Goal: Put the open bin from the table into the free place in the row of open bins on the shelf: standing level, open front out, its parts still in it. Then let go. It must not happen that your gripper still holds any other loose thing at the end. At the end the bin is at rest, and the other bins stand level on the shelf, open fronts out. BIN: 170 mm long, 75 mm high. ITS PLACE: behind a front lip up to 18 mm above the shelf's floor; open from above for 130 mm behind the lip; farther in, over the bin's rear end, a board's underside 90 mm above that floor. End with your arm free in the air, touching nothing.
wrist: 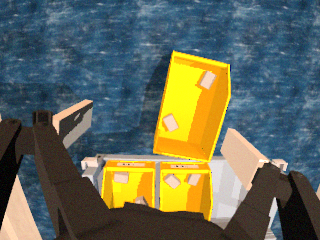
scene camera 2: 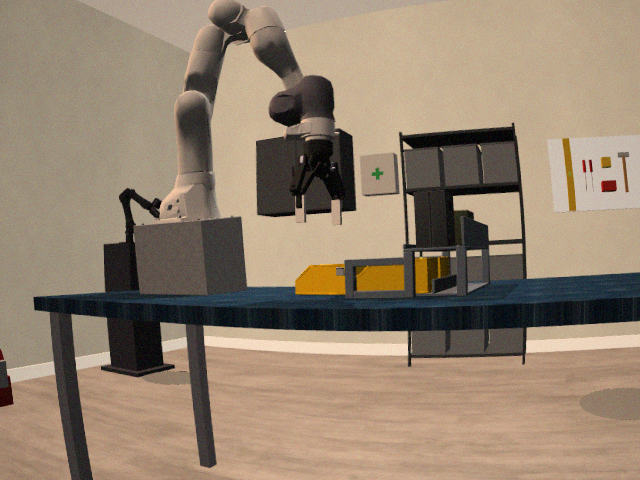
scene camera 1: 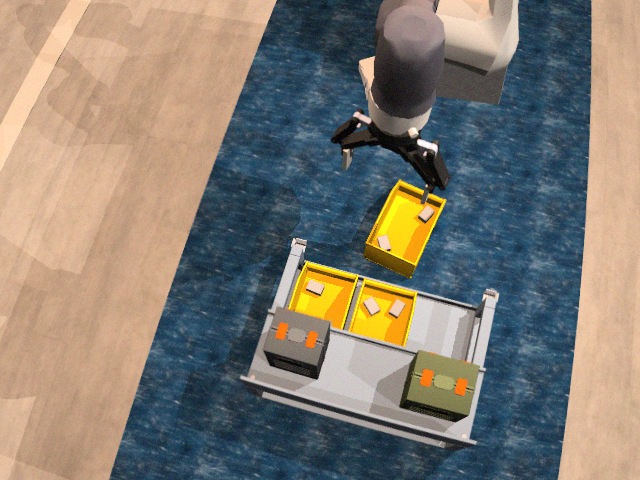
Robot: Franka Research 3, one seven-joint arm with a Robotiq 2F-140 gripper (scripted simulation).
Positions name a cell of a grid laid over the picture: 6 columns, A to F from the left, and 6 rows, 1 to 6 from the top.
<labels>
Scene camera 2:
gripper: C3
yellow open bin: C4
grey case: E3
yellow open bin: D4
</labels>
